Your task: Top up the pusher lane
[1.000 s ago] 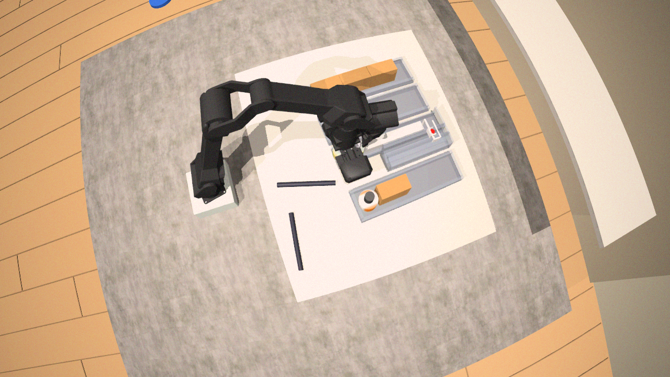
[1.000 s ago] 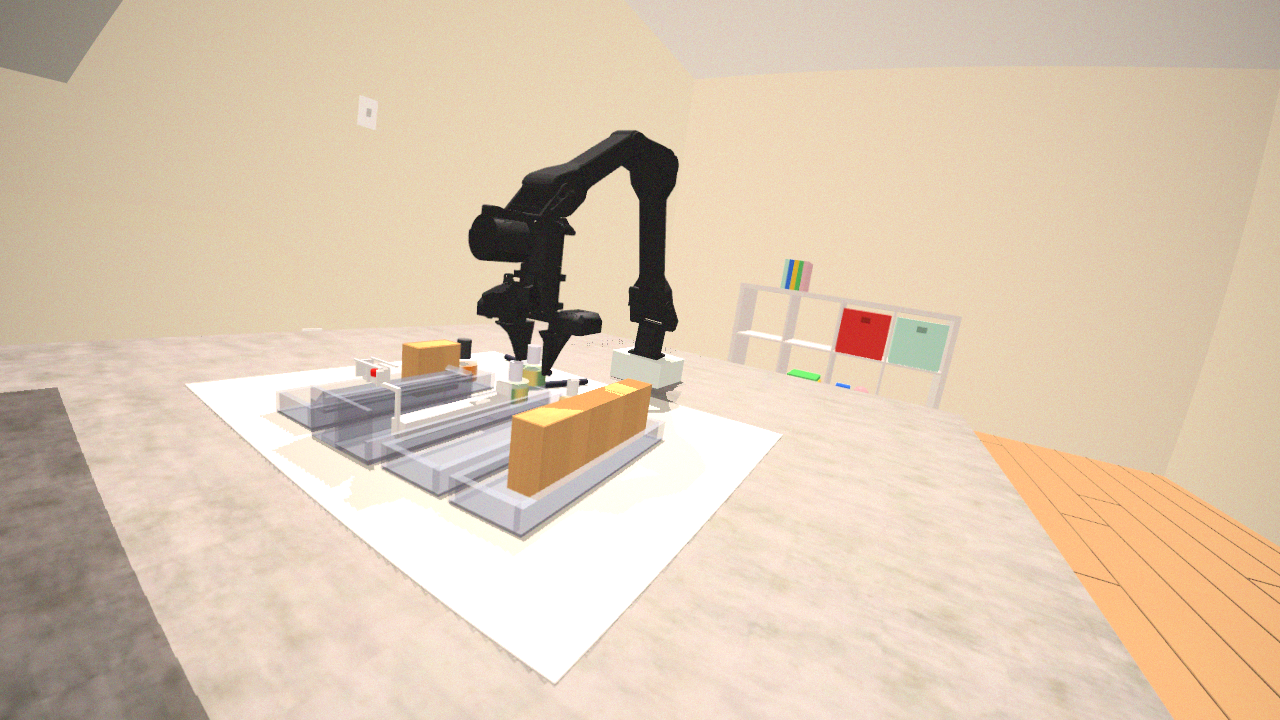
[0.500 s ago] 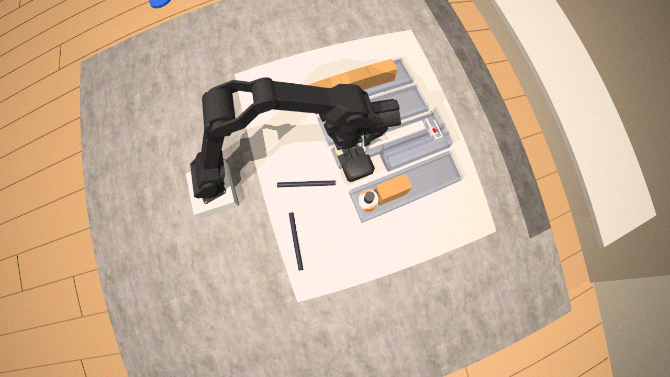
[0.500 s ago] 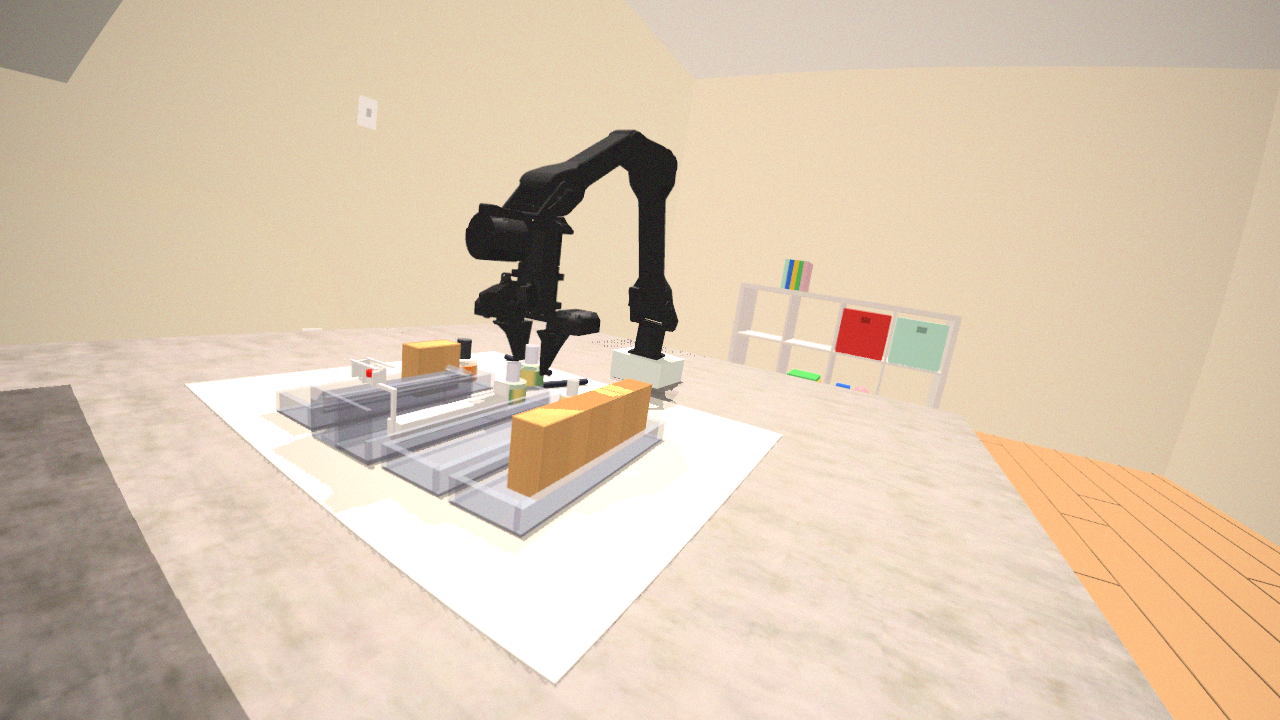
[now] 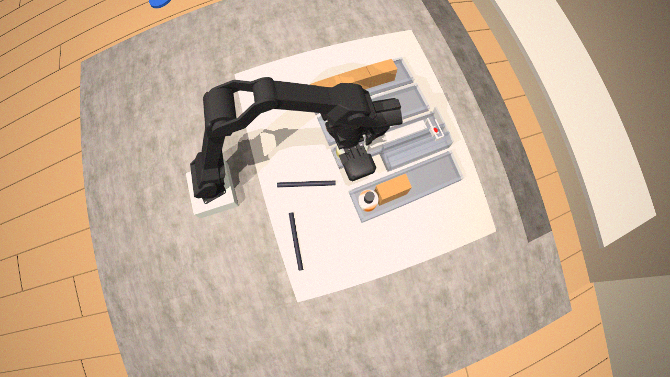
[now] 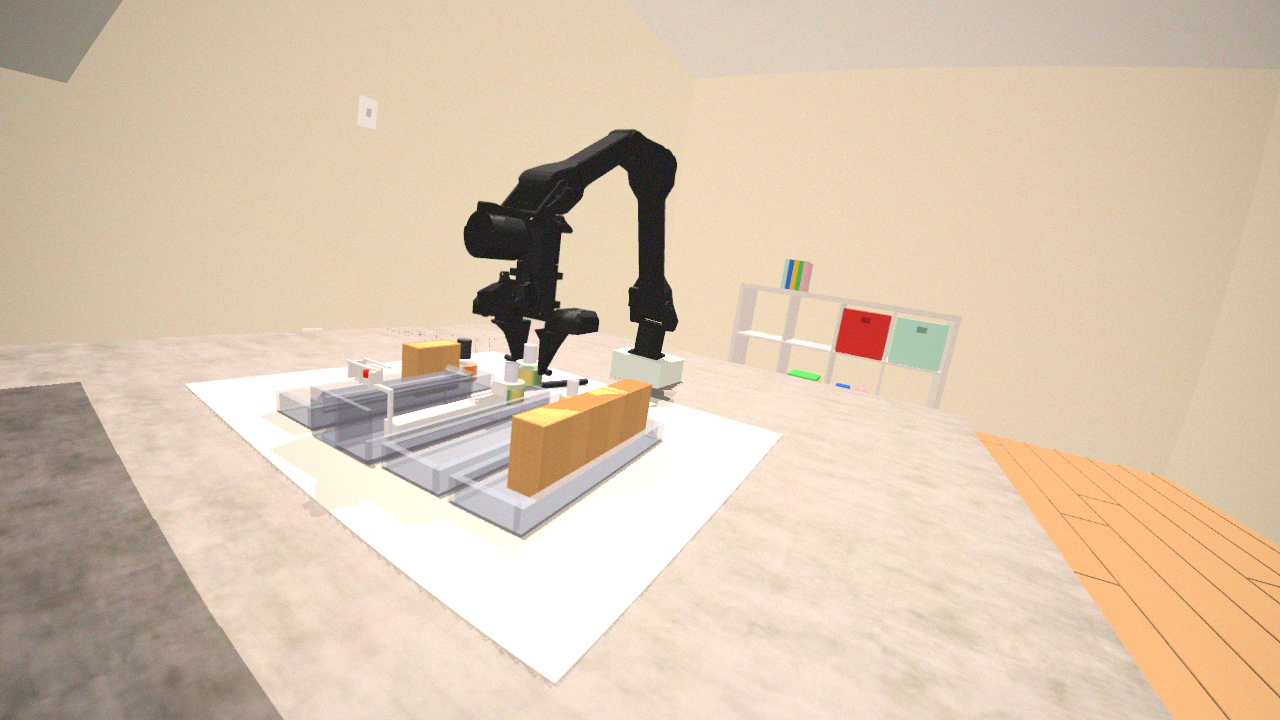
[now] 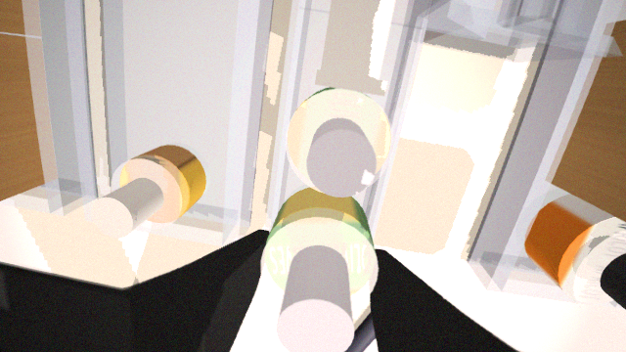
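Now: gripper tip 150 mm short of the sprung lane, 40 mm to the left of it and 30 mm above it. The rest, counted from my gripper tip: red mark 220 mm ahead, 60 mm to the right, 20 mm above.
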